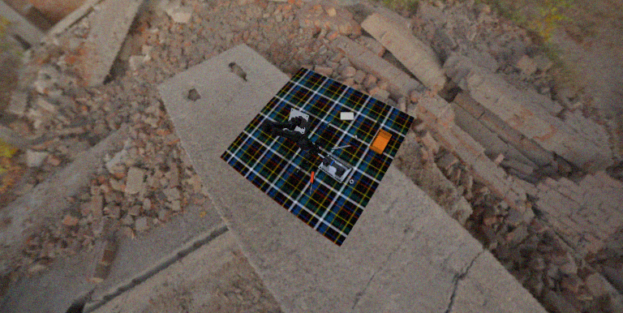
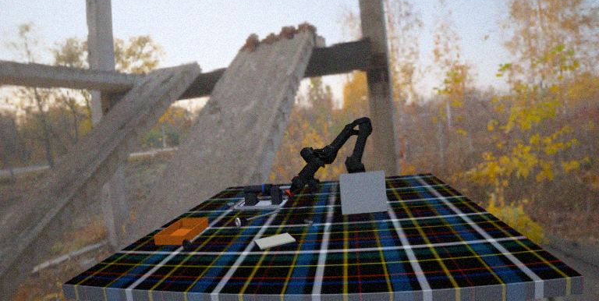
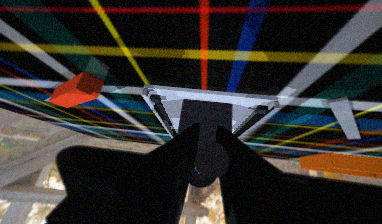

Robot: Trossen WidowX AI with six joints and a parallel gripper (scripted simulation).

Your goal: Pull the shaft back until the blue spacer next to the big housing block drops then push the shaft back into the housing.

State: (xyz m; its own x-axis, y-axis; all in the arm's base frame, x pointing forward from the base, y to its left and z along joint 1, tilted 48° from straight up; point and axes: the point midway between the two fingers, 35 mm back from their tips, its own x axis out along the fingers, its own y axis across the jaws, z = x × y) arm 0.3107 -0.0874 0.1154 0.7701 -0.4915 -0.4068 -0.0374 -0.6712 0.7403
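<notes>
My gripper tip is 6 cm short of the shaft and 2 cm below it. From my gripper tip the other things lie so: orange tray (34 cm ahead, 41 cm to the left, 5 cm below); pale flat pad (4 cm behind, 47 cm to the left, 5 cm below); blue spacer (13 cm ahead, 1 cm to the right, 2 cm above).
</notes>
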